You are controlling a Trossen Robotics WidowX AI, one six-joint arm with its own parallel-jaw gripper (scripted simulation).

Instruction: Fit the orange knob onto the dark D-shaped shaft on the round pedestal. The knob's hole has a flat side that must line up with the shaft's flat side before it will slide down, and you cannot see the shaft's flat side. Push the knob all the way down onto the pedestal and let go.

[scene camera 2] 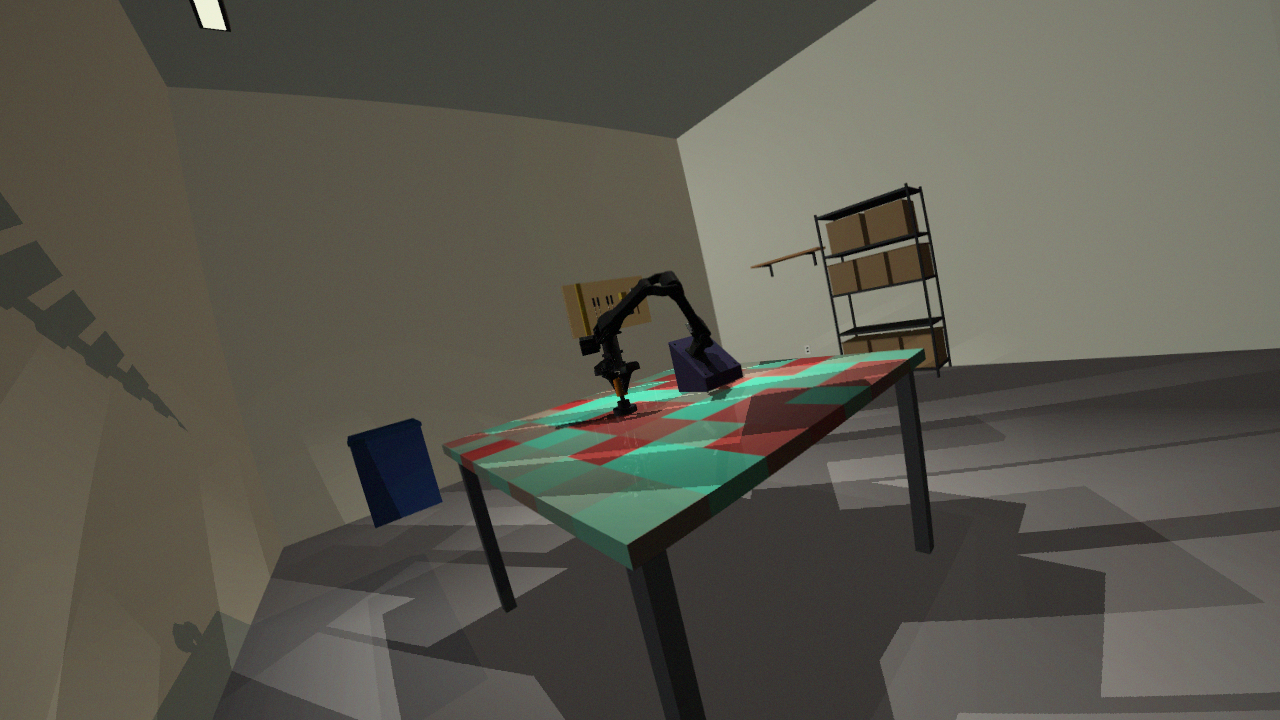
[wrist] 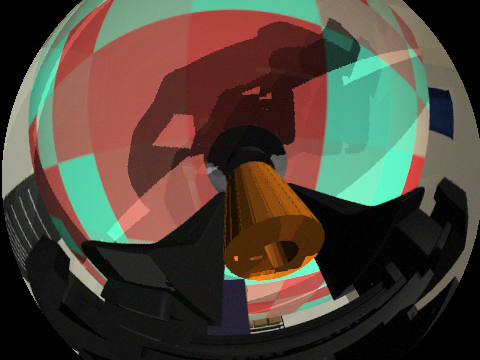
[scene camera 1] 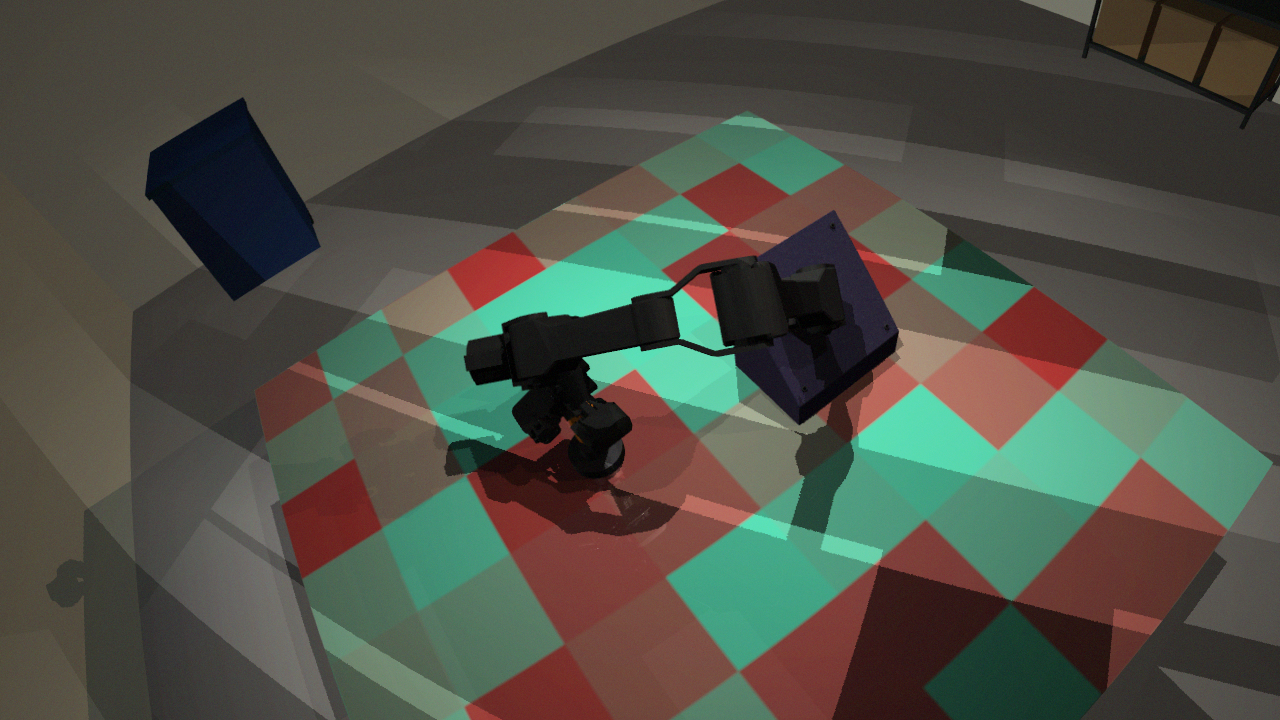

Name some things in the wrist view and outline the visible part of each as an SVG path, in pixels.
My gripper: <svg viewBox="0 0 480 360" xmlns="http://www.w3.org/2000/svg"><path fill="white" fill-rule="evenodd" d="M467 192L444 177L437 184L435 208L428 216L419 209L424 188L416 187L397 199L393 197L372 207L288 183L323 225L323 248L313 259L332 299L357 291L359 297L316 319L275 331L207 335L207 325L221 327L225 192L217 193L181 227L156 243L81 243L93 267L108 279L100 293L105 300L81 283L69 269L71 259L44 233L24 264L41 312L84 360L401 360L436 323L459 285L459 279L453 277L435 299L417 311L417 301L444 279L464 251L469 219Z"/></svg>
An orange knob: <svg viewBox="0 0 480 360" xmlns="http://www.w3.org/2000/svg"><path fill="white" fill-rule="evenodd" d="M247 161L247 163L240 164L239 167L233 169L227 180L224 212L224 264L228 271L235 273L241 279L257 281L280 279L280 277L299 271L299 269L311 263L313 257L316 257L320 249L323 248L325 237L323 225L309 211L304 201L289 188L287 181L275 169L264 163Z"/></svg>
